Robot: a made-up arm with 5 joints.
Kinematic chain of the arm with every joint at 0, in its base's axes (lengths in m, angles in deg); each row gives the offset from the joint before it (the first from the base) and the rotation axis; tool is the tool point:
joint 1: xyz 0 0 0.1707 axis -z
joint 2: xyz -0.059 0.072 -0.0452 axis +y
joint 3: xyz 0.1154 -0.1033 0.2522 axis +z
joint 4: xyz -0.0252 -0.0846 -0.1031 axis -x
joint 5: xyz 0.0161 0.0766 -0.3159 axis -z
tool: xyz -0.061 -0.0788 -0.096
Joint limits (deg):
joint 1: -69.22..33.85
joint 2: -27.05..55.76
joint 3: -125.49..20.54
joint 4: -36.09..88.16
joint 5: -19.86..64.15
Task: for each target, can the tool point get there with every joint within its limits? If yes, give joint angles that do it. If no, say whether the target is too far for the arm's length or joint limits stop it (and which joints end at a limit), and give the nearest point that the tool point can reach.
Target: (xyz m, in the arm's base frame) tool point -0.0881 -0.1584 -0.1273
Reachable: yes | joints -42.12 3.19 -52.53 25.41 56.08
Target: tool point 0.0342 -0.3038 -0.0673
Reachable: yes | joints -45.58 23.95 -18.05 25.10 14.61
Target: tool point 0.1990 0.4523 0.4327
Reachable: no: joint limits stop it (at a limit: joint 1, joint 2, joint 3, joint 4) | nearest point 0.1017 0.3366 0.3747 | short by 0.162 m
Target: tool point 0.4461 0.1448 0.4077
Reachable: no: joint limits stop it (at a limit: joint 1, joint 3, joint 4, joint 5) | nearest point 0.5383 -0.0203 0.3104 | short by 0.213 m
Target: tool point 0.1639 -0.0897 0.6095
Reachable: no: joint limits stop it (at a limit: joint 1, joint 2, joint 4, joint 5) | nearest point 0.1193 -0.1892 0.5105 | short by 0.147 m
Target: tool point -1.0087 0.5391 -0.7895
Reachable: no: too far | nearest point -0.3673 0.1755 -0.0373 | short by 1.053 m
